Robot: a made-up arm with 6 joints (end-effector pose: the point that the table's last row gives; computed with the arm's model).
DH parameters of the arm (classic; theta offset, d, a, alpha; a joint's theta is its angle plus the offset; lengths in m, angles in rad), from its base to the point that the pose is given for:
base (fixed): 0.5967 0 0.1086 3.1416
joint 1: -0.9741 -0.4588 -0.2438 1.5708
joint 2: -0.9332 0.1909 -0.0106 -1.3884
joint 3: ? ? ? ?
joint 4: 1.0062 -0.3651 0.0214 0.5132
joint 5: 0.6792 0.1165 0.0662 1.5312
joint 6: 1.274 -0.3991 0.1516 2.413
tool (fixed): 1.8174 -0.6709 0 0
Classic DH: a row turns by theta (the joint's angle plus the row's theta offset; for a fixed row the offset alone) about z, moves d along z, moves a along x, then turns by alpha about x.
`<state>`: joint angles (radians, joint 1 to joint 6).
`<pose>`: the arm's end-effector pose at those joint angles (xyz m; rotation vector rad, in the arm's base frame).
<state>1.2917 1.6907 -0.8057 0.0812 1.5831 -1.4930</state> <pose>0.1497 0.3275 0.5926 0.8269 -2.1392 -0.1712</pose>
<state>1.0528 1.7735 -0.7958 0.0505 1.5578 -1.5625</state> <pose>0.1135 0.3083 0.5529 0.9170 -1.9947 0.0012</pose>
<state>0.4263 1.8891 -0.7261 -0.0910 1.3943 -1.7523</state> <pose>0.0746 0.2295 0.5555 1.1179 -1.9121 0.6443</pose>
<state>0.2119 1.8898 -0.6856 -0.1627 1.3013 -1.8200</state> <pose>0.0718 0.2082 0.6076 1.2150 -2.0023 0.8821</pose>
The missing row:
joint 3: -1.2228 -0.2123 0.0676 -2.4925
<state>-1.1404 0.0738 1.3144 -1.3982 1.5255 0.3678</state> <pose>-0.0479 0.0780 0.4173 2.1075 -1.0705 1.4627</pose>
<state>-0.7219 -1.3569 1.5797 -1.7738 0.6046 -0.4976</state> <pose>0.1496 0.0266 0.2591 1.3430 -1.1502 1.0990</pose>
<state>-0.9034 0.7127 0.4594 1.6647 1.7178 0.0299</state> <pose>0.3967 -0.6402 0.8007 -1.8284 -0.8472 1.4208</pose>
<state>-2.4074 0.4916 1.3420 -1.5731 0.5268 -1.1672</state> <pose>0.1432 0.3662 0.6413 -0.3826 1.3573 -1.2879</pose>
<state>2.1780 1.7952 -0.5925 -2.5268 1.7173 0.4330</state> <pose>-0.1334 0.3267 0.1503 0.2395 -0.4246 0.5801</pose>
